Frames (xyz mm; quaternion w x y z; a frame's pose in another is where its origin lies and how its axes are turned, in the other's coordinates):
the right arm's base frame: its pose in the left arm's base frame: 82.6 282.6 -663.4 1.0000 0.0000 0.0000 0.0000
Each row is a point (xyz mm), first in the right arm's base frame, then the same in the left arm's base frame.
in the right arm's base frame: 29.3 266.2 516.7
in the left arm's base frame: 111.9 548.8 -146.7
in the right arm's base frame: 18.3 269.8 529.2
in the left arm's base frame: 100.9 552.4 -134.2
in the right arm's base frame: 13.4 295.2 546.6
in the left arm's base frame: 96.0 577.8 -116.8
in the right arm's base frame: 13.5 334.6 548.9
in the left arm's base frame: 96.1 617.2 -114.5
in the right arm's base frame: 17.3 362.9 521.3
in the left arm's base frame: 99.9 645.5 -142.1
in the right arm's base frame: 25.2 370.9 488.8
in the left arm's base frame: 107.8 653.5 -174.6
